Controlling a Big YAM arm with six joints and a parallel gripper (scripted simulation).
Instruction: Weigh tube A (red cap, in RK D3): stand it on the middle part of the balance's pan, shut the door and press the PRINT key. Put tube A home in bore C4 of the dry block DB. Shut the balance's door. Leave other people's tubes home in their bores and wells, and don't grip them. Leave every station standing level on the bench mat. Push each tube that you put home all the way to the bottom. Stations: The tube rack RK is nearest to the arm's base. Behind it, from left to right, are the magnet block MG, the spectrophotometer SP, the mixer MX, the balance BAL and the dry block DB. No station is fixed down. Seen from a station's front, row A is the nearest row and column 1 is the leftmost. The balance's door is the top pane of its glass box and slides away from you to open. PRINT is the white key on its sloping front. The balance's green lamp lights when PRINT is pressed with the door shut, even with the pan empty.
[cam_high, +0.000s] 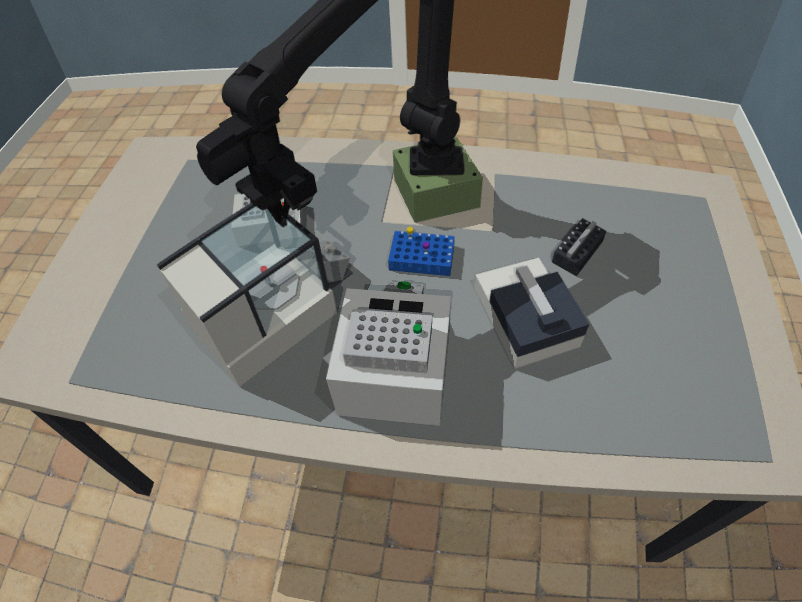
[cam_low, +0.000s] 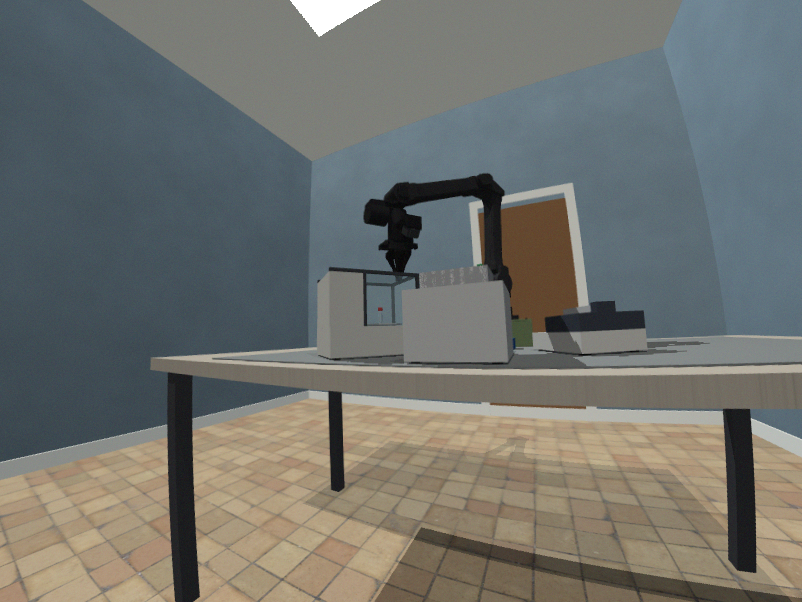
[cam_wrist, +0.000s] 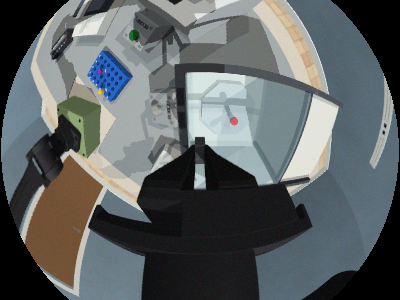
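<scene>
Now: hand 20 mm to the left of the balance door, 20 mm short of it and 10 mm above it. Round my hand: blue tube rack RK: 250 mm to the left, 210 mm below, 100 mm behind; grey well block: 210 mm ahead, 190 mm to the left, 70 mm below; spectrophotometer SP: 450 mm to the left, 160 mm below, 60 mm ahead.
</scene>
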